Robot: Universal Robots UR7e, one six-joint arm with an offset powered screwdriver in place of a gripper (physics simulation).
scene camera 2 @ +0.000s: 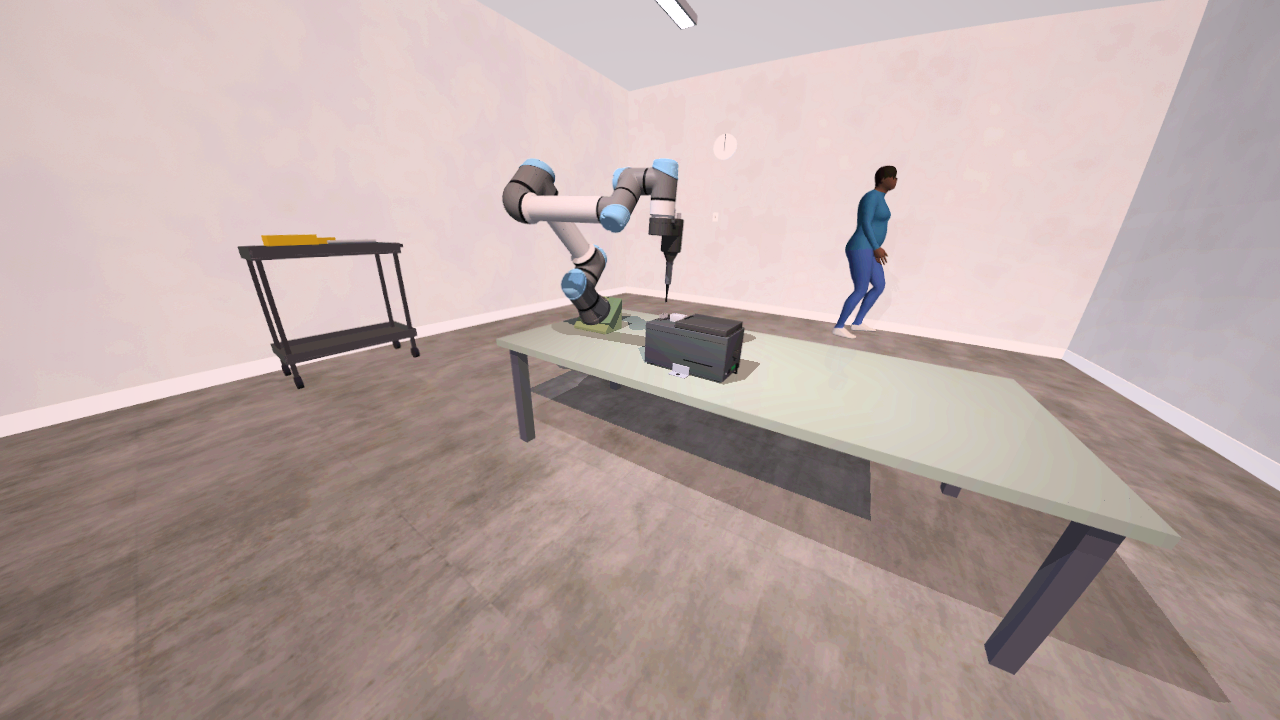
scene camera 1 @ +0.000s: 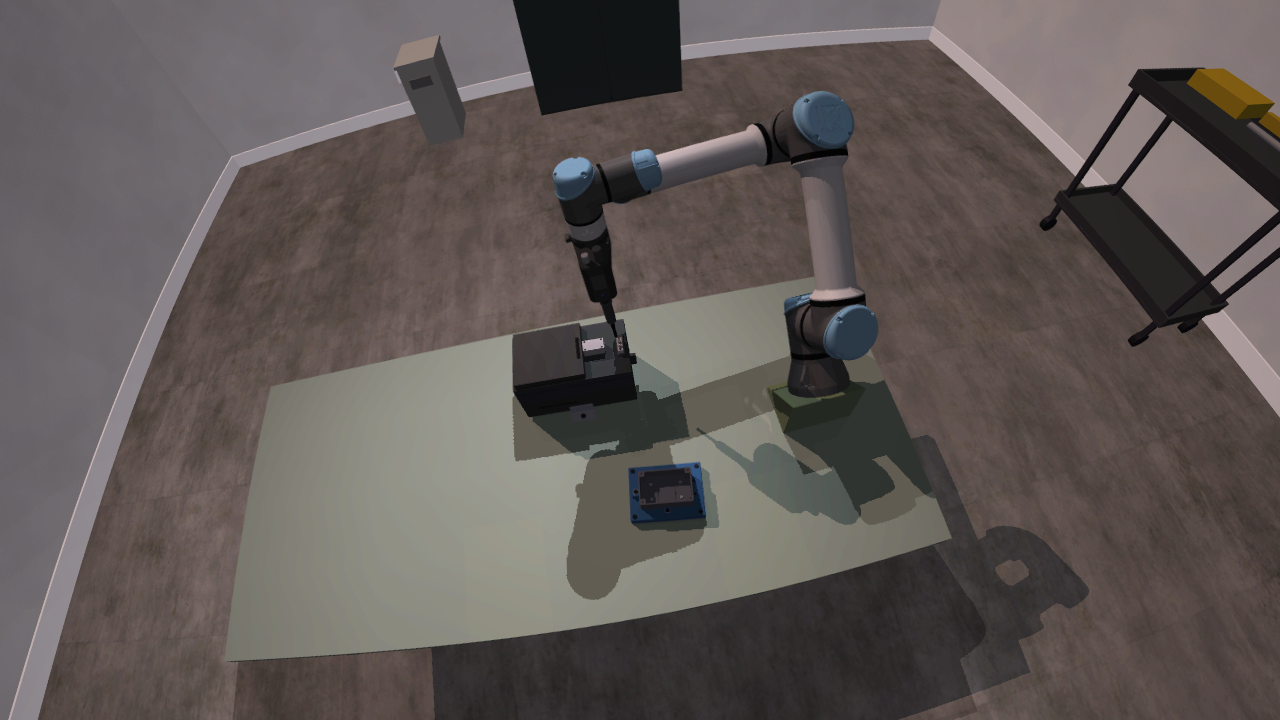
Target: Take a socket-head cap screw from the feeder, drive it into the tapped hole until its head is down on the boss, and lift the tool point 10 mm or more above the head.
Observation:
I see a black screw feeder [scene camera 1: 607, 366] and a blue fixture plate [scene camera 1: 687, 512].
The black screw feeder shows as well in scene camera 2 [scene camera 2: 661, 348].

